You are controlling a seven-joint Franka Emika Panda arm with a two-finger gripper.
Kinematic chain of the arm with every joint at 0, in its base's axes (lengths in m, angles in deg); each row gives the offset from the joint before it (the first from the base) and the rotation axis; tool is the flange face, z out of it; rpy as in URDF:
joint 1: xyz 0 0 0.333 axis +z
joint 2: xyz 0 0 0 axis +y
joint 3: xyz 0 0 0.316 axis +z
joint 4: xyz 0.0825 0 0 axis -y
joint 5: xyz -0.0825 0 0.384 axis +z
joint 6: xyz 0 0 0 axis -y
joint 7: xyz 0.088 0 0 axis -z
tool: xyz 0 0 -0.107 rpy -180 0 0
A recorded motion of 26 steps. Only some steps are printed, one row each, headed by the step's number.
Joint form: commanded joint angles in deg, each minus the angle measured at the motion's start. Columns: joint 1, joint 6, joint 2, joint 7, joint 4, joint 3, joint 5.
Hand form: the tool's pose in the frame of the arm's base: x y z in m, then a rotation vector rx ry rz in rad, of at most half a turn. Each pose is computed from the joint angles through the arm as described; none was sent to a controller.
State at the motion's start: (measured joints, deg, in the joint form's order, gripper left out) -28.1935 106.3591 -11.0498 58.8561 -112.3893 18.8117 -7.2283
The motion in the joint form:
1: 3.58 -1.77 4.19 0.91 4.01 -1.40 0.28
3: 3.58 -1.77 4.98 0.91 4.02 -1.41 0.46
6: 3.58 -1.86 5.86 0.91 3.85 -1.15 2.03
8: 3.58 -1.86 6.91 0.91 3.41 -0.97 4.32
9: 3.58 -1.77 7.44 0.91 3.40 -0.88 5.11
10: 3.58 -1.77 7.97 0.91 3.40 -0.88 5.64
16: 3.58 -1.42 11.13 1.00 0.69 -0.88 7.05
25: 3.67 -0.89 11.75 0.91 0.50 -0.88 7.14
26: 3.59 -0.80 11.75 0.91 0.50 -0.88 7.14
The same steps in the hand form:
1: 0.5273 -0.0696 0.5565 2.5408 -1.6325 0.1675
3: 0.5301 -0.0707 0.5495 2.5425 -1.6337 0.1451
6: 0.5331 -0.0674 0.5397 2.5595 -1.6466 0.0993
8: 0.5361 -0.0639 0.5263 2.5798 -1.6704 0.0357
9: 0.5380 -0.0627 0.5215 2.5879 -1.6787 0.0146
10: 0.5397 -0.0627 0.5167 2.5917 -1.6851 -0.0057
16: 0.5410 -0.0637 0.4663 2.5774 -1.6892 -0.1629
25: 0.5429 -0.0634 0.4599 2.5814 -1.6865 -0.1723
26: 0.5430 -0.0641 0.4600 2.5810 -1.6888 -0.1703

